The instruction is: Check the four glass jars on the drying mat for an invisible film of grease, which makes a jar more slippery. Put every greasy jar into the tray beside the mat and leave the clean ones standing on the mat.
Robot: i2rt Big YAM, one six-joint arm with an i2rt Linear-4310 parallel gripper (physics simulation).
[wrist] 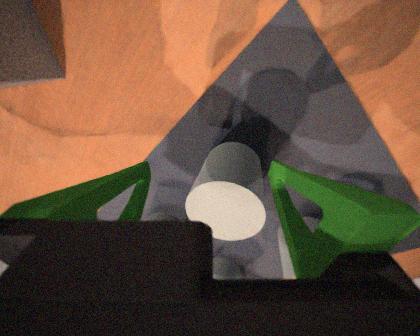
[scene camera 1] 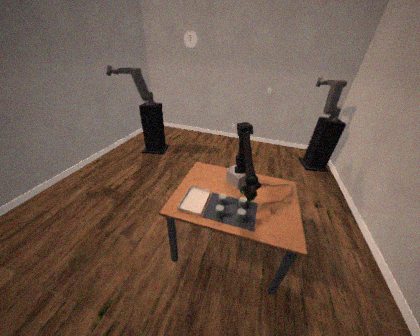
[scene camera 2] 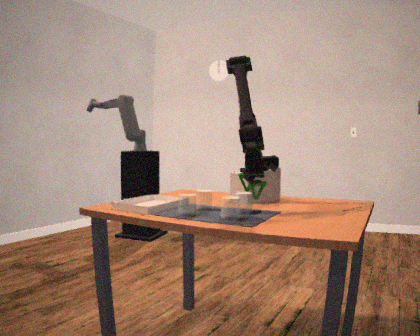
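Seen in the pictures: gripper, fingertip midpoint: (wrist: 209,167) (scene camera 1: 245,198) (scene camera 2: 251,195); arm's base, origin of the base link: (scene camera 1: 240,170).
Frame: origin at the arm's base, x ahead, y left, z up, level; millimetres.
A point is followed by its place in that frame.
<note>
Four pale glass jars stand upright on the dark mat (scene camera 1: 230,218) {x 488, y -84, z -143 mm} (scene camera 2: 260,217) {x 425, y 93, z -143 mm} (wrist: 295,45) {x 304, y 134, z -143 mm}: back right (scene camera 1: 243,202) {x 366, y 14, z -74 mm} (scene camera 2: 244,200) {x 367, y 20, z -92 mm} (wrist: 225,211) {x 334, y 16, z -67 mm}, back left (scene camera 1: 222,199) {x 352, y -159, z -78 mm} (scene camera 2: 204,198) {x 350, y -146, z -94 mm}, front left (scene camera 1: 220,210) {x 485, y -170, z -70 mm} (scene camera 2: 187,205) {x 489, y -165, z -102 mm} and front right (scene camera 1: 242,215) {x 506, y -1, z -76 mm} (scene camera 2: 230,207) {x 505, y 0, z -98 mm}. My gripper (scene camera 2: 251,192) {x 304, y 34, z -80 mm} (wrist: 209,167) {x 304, y 34, z -80 mm} is open and empty, low over the back right jar. In the wrist view its green fingers flank that jar, with gaps on both sides. Their exact height beside it is hard to judge. The shallow tray (scene camera 1: 195,201) {x 342, y -388, z -145 mm} (scene camera 2: 150,204) {x 288, y -416, z -144 mm} is left of the mat.
The pale base block (scene camera 1: 234,176) {x 70, y -60, z -32 mm} (scene camera 2: 272,185) {x 35, y 81, z -66 mm} (wrist: 25,45) {x 101, y 2, z -121 mm} of my arm stands behind the mat. The mat lies on the orange-brown table (scene camera 1: 280,220) {x 450, y 315, z -146 mm} (scene camera 2: 315,220) {x 425, y 298, z -147 mm} (wrist: 110,90) {x 171, y 0, z -147 mm}. Two other arms stand on black pedestals (scene camera 1: 152,125) (scene camera 1: 322,142) far behind the table.
</note>
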